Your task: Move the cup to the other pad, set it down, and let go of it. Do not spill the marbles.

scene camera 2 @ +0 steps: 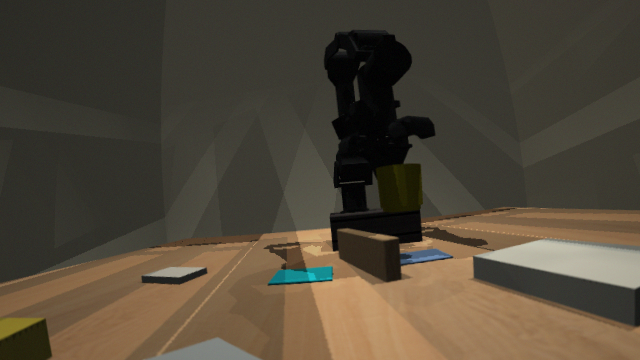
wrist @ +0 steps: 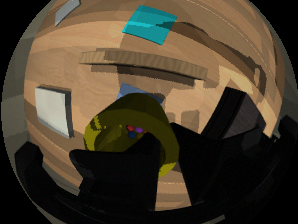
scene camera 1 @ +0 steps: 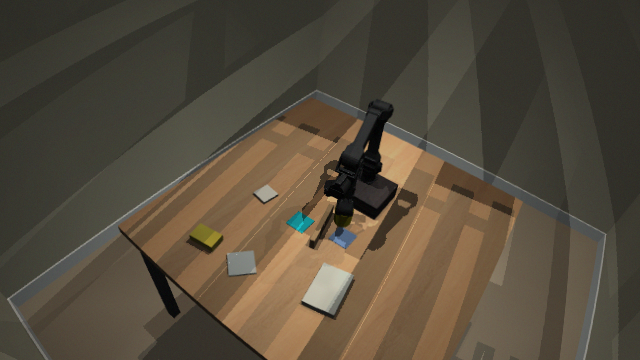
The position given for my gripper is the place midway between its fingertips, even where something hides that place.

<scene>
In view: my gripper [scene camera 2: 388, 191], a cup [scene camera 2: 400, 186] and a wooden bar [scene camera 2: 379, 255].
The cup shows as well in the wrist view [wrist: 107, 131]. My gripper also shows in the wrist view [wrist: 164, 127]. The wooden bar shows as well in the wrist view [wrist: 159, 63].
</scene>
